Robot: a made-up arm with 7 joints.
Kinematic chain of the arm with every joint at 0, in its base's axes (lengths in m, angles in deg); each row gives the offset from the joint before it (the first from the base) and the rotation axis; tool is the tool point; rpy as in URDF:
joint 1: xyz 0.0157 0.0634 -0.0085 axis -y
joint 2: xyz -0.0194 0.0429 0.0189 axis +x
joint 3: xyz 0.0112 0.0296 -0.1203 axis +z
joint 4: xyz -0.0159 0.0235 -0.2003 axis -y
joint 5: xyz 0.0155 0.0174 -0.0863 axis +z
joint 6: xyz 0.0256 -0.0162 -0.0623 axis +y
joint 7: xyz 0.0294 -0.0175 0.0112 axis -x
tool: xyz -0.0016 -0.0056 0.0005 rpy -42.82 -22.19 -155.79
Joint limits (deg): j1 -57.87..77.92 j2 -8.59..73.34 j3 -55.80..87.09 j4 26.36..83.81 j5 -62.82..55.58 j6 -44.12..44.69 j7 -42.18..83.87
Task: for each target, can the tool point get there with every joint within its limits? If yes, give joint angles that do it. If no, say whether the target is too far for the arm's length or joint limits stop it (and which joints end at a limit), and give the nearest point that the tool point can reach.
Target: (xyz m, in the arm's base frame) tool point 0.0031 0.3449 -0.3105
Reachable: yes | joints -11.55 43.48 -39.78 47.52 -48.89 -17.18 4.91
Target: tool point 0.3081 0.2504 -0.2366
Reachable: yes | joints 42.18 0.44 40.53 34.46 33.42 -0.32 27.58
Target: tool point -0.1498 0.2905 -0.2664
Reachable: yes | joints -47.10 11.48 45.39 54.04 -0.18 -29.78 -22.88
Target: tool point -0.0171 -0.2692 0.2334
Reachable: no: joint limits stop it (at a limit: joint 1, joint 2, joint 3, joint 4, joint 6) | nearest point 0.2566 -0.0126 0.0427 | short by 0.421 m
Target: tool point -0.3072 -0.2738 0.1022
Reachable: no: joint limits stop it (at a limit: joint 1, joint 2, joint 3, joint 4) | nearest point -0.1962 -0.0383 -0.1955 | short by 0.396 m
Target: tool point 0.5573 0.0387 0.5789
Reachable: no: too far | nearest point 0.3729 0.0753 0.0827 | short by 0.531 m
